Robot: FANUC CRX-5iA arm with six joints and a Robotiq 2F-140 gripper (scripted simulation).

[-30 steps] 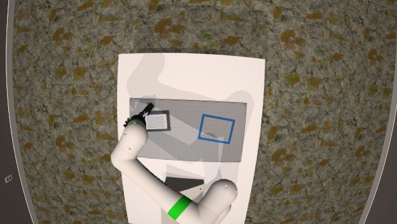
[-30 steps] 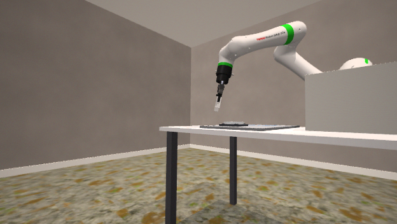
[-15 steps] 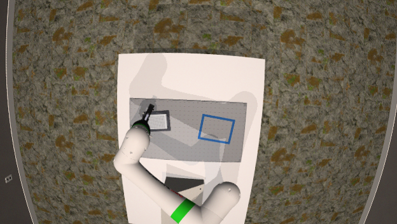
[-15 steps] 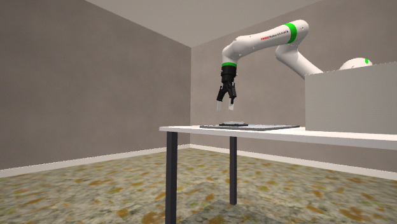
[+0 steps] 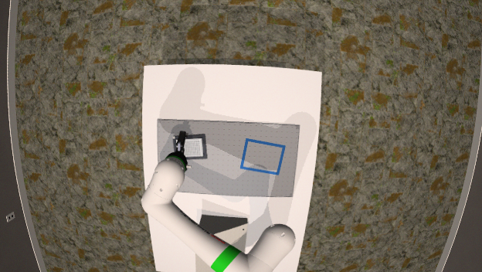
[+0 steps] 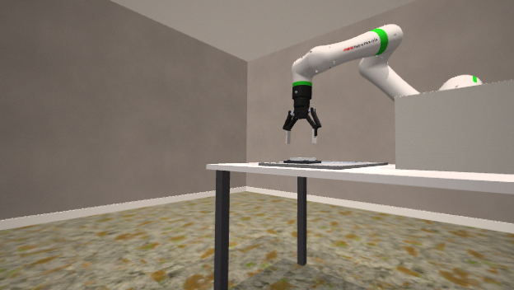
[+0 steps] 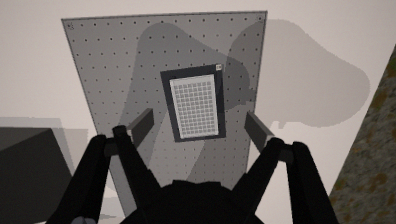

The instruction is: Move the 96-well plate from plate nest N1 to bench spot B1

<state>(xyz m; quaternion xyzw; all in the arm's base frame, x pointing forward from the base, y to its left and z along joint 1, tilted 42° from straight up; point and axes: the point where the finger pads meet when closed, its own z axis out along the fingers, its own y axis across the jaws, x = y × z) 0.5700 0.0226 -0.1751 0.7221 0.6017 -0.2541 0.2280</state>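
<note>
The white 96-well plate lies 80 mm below my hand, 10 mm to the right of it and 10 mm behind it. From my hand the other things lie so: dark plate nest N1: 100 mm below, 10 mm to the right, 10 mm behind.
</note>
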